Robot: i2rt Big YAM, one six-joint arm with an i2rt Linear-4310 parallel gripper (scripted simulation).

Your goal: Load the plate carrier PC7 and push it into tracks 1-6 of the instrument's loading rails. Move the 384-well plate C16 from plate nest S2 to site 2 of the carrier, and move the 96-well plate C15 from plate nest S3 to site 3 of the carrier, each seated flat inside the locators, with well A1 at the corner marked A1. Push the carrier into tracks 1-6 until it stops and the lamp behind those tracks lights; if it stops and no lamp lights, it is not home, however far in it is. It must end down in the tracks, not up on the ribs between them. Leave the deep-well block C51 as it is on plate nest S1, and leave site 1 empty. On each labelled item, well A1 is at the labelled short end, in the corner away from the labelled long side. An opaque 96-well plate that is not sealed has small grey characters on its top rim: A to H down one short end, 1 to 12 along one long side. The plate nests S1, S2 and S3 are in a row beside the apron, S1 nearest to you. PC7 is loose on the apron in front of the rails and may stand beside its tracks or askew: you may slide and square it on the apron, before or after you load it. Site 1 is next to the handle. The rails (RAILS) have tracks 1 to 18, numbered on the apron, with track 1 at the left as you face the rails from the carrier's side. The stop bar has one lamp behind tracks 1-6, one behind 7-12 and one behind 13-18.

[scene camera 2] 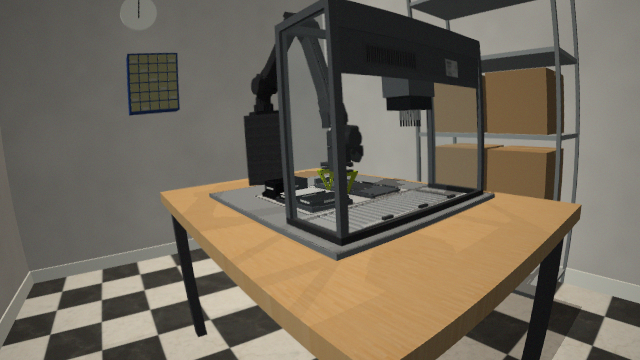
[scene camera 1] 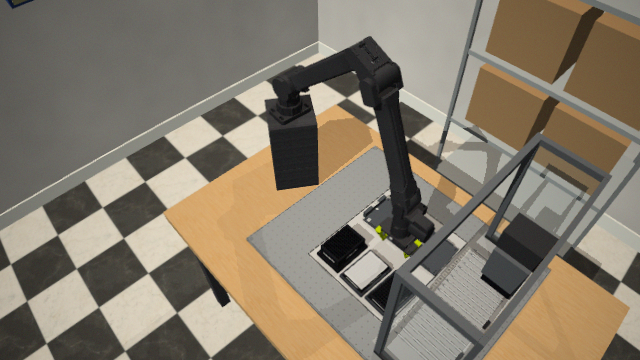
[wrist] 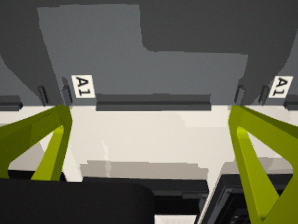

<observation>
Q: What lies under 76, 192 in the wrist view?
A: The gripper.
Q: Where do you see a dark grey carrier PC7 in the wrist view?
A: At 115, 62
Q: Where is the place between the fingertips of the gripper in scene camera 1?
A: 395, 248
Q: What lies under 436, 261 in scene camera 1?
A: A dark grey carrier PC7.
</observation>
